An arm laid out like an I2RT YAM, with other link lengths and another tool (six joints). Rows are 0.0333 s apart.
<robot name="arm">
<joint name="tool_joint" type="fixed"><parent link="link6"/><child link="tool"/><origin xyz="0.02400 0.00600 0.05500" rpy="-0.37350 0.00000 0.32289"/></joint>
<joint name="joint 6" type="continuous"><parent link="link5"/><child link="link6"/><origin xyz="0.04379 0.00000 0.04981" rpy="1.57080 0.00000 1.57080"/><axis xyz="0 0 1"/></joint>
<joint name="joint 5" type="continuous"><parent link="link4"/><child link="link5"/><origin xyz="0.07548 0.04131 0.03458" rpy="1.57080 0.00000 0.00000"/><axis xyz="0 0 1"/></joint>
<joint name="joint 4" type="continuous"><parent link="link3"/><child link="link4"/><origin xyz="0.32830 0.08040 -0.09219"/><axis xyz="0 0 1"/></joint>
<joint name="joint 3" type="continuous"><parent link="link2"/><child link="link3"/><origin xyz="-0.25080 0.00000 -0.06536" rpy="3.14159 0.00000 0.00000"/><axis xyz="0 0 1"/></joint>
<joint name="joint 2" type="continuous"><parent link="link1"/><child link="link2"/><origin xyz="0.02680 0.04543 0.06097" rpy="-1.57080 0.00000 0.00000"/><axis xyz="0 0 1"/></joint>
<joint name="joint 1" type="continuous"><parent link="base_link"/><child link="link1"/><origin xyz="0.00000 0.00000 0.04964"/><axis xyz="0 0 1"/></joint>
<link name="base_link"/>
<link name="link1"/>
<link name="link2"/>
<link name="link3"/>
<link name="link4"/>
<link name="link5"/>
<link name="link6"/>
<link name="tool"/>
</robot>
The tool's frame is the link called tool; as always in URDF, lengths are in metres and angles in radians. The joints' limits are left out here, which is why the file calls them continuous.
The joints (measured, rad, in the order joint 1, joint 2, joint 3, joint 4, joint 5, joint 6), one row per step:
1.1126 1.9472 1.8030 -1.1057 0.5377 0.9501
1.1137 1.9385 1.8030 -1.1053 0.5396 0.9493
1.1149 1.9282 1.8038 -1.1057 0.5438 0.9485
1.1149 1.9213 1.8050 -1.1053 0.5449 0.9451
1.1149 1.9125 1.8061 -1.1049 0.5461 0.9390
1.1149 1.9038 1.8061 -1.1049 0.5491 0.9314
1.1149 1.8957 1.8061 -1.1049 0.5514 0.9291
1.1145 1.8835 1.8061 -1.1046 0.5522 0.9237
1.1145 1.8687 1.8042 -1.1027 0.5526 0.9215
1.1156 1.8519 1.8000 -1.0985 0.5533 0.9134
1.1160 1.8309 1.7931 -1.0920 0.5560 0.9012
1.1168 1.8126 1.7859 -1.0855 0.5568 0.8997
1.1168 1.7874 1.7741 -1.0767 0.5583 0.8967
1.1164 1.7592 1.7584 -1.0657 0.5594 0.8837
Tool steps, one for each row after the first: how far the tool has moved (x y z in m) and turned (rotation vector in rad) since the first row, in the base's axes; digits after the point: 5 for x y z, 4 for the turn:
-0.00072 -0.00065 0.00402 0.0069 -0.0057 0.0011
-0.00144 -0.00163 0.00914 0.0143 -0.0140 0.0016
-0.00157 -0.00226 0.01276 0.0195 -0.0187 0.0040
-0.00177 -0.00316 0.01723 0.0246 -0.0245 0.0085
-0.00193 -0.00435 0.02137 0.0266 -0.0311 0.0135
-0.00221 -0.00544 0.02511 0.0316 -0.0367 0.0145
-0.00260 -0.00704 0.03063 0.0392 -0.0432 0.0180
-0.00341 -0.00886 0.03655 0.0509 -0.0502 0.0195
-0.00464 -0.01069 0.04266 0.0608 -0.0587 0.0266
-0.00566 -0.01336 0.04982 0.0706 -0.0709 0.0354
-0.00702 -0.01553 0.05538 0.0851 -0.0796 0.0368
-0.00853 -0.01903 0.06230 0.1024 -0.0912 0.0381
-0.00999 -0.02319 0.06916 0.1147 -0.1038 0.0470

